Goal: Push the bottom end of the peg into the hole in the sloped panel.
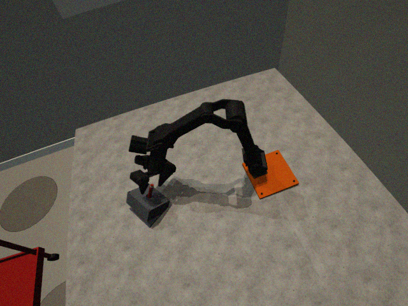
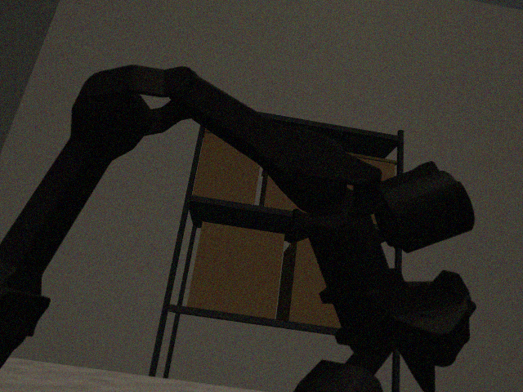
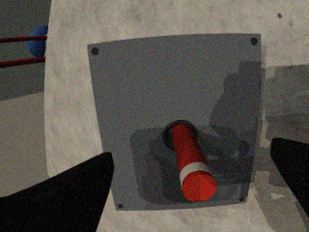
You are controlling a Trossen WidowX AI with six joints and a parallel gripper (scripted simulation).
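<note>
My gripper tip is right at the red round peg. The rest, counted from my gripper tip: grey sloped panel 4 cm below, 3 cm ahead, 2 cm to the left.
</note>
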